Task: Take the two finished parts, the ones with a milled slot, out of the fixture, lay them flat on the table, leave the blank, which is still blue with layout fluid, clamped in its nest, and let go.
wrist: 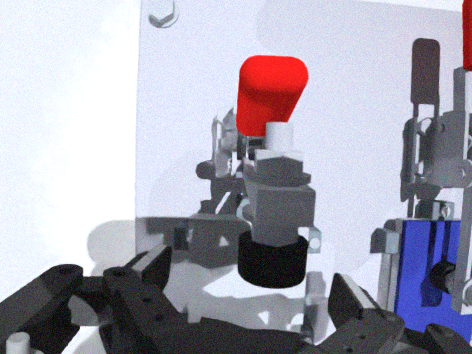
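Places are measured from the arm's base along level axes (x ahead, y left, z up), in centimetres.
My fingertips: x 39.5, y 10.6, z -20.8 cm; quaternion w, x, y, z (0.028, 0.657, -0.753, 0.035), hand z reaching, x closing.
Observation:
Ahead of a thing's pixels: the offset from my fingertips to its middle. "pt": to the spot under its first point. Level surfaces: height alone.
The blue blank {dx -1.6, dy -10.8, dz -0.5 cm} (412, 265) lies in its nest at the right edge, partly cut off, with a black clamp pad {pt dx +0.0, dy -10.2, dz +0.8 cm} (442, 277) over it. At the centre a toggle clamp with a red handle {pt dx +7.9, dy +0.0, dz +7.1 cm} (272, 92) carries a black rubber pad {pt dx +4.0, dy +0.1, dz +8.6 cm} (272, 265) on its grey arm. Under that pad is a nest with small corner blocks {pt dx +2.0, dy -3.3, dz +0.2 cm} (314, 240); shadow and the clamp hide much of it, and I cannot make out a part in it. My gripper (249, 277) is open and empty, its fingers on either side of the black pad in the view. No slotted finished part shows clearly.
The pale fixture plate {dx +3.6, dy -11.0, dz -2.4 cm} (345, 75) spans the centre and right, with a hex bolt {dx +14.4, dy +4.9, dz -1.2 cm} (162, 14) at its upper left corner. A second red handle {pt dx +12.2, dy -10.3, dz +1.7 cm} (468, 35) shows at the upper right edge, above grey clamp linkage {dx +6.6, dy -11.0, dz +1.0 cm} (447, 150). The bright table {dz -3.1 cm} (65, 125) lies left of the plate.

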